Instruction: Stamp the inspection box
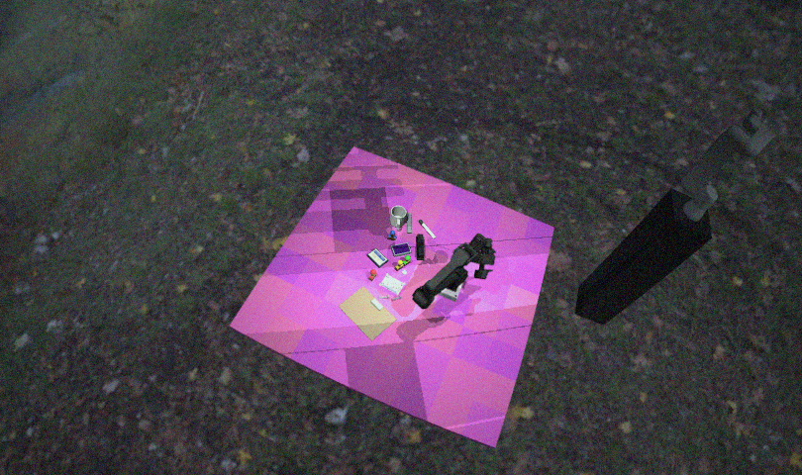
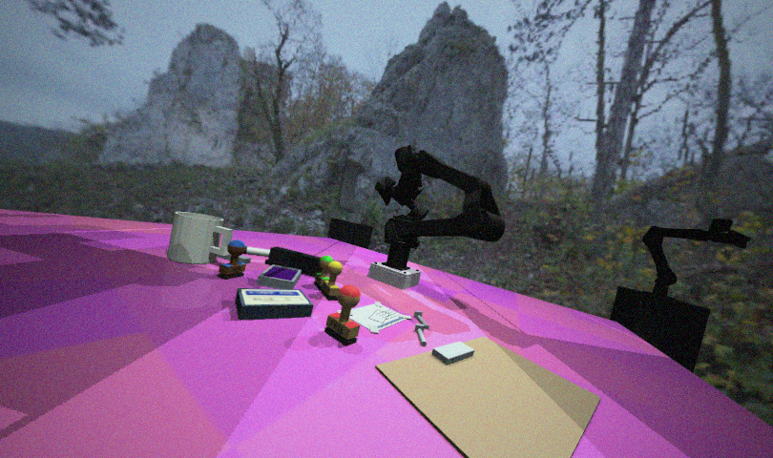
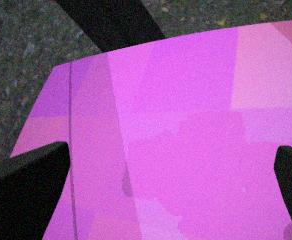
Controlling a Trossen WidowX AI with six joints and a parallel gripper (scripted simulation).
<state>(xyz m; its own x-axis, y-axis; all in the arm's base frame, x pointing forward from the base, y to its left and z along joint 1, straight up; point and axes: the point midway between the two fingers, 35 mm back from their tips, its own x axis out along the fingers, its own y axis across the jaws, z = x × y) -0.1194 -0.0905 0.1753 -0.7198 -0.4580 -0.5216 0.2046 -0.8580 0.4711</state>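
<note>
Now: gripper tip 39 cm short of the green-knobbed stamp, 6 cm to the right of it and 18 cm above it. From my gripper tip the other things lie so: purple ink pad 44 cm ahead, 19 cm below; then yellow-knobbed stamp 42 cm ahead, 10 cm to the left, 18 cm below; then black bar 36 cm ahead, 5 cm to the right, 18 cm below.
</note>
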